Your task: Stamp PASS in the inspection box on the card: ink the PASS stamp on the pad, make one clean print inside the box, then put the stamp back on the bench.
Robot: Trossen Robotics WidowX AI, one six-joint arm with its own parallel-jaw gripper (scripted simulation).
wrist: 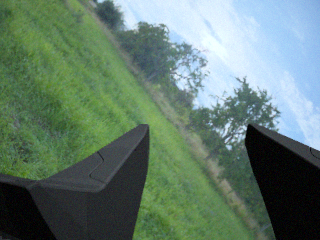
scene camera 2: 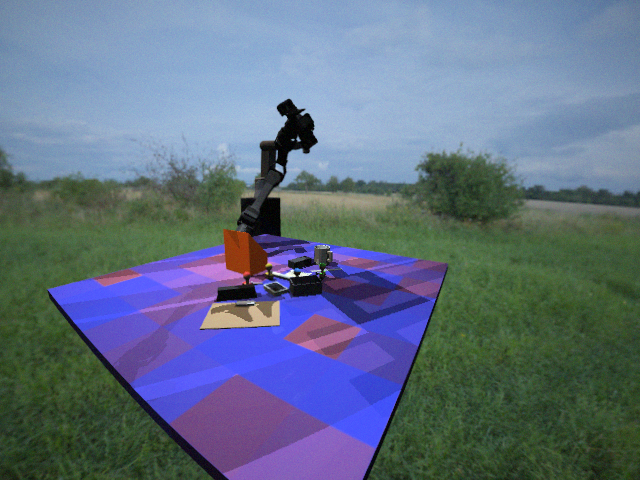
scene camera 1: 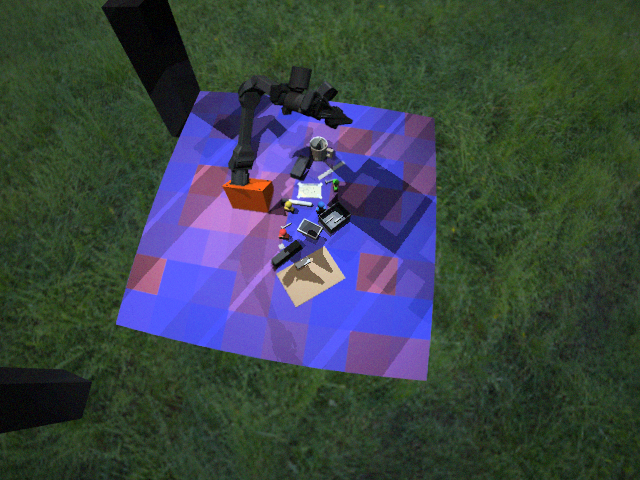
The pictures show: the gripper and a tan clipboard.
The gripper also shows in the wrist view and in scene camera 2.
